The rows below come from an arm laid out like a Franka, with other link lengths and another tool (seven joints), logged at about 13 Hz.
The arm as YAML. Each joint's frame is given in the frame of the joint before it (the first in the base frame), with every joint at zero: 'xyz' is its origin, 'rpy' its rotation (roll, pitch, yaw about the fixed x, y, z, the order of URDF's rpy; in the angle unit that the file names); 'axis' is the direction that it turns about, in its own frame. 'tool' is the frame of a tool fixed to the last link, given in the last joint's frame.
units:
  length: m
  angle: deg
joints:
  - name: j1
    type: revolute
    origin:
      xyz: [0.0, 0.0, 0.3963]
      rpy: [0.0, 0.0, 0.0]
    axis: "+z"
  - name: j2
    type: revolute
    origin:
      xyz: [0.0, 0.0, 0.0]
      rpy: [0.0, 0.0, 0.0]
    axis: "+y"
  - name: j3
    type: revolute
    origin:
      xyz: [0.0, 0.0, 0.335]
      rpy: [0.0, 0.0, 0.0]
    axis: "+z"
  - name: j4
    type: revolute
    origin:
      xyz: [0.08, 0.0, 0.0]
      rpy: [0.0, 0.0, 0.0]
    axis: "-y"
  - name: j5
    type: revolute
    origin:
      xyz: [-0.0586, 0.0, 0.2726]
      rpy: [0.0, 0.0, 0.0]
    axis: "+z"
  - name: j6
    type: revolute
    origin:
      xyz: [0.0, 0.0, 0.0]
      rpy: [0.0, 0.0, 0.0]
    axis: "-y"
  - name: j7
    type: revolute
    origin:
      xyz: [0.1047, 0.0, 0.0]
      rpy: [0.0, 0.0, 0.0]
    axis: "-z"
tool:
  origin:
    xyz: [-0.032, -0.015, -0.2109]
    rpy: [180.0, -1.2, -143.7]
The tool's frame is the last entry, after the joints.
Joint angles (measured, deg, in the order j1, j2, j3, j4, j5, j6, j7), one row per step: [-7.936 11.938 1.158 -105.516 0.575 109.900 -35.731]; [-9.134 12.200 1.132 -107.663 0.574 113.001 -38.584]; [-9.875 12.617 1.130 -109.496 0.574 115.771 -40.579]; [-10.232 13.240 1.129 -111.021 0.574 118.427 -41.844]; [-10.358 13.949 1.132 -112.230 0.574 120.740 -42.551]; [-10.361 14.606 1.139 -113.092 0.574 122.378 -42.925]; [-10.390 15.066 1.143 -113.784 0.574 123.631 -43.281]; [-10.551 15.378 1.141 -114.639 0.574 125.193 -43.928]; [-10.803 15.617 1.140 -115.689 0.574 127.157 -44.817]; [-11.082 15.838 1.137 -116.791 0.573 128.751 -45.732]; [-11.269 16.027 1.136 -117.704 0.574 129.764 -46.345]
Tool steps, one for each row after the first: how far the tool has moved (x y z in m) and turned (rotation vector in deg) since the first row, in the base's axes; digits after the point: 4 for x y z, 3 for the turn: [0.0002 -0.0112 -0.0114 0.245 -0.768 1.576]; [0.0006 -0.0181 -0.0224 0.385 -1.340 2.787]; [0.0021 -0.0217 -0.0333 0.430 -1.877 3.661]; [0.0038 -0.0233 -0.0434 0.431 -2.286 4.219]; [0.0049 -0.0236 -0.0518 0.453 -2.414 4.578]; [0.0054 -0.0240 -0.0580 0.472 -2.523 4.895]; [0.0059 -0.0256 -0.0635 0.451 -2.927 5.363]; [0.0067 -0.0282 -0.0688 0.380 -3.609 5.980]; [0.0056 -0.0307 -0.0747 0.391 -3.896 6.598]; [0.0034 -0.0320 -0.0800 0.462 -3.825 7.011]
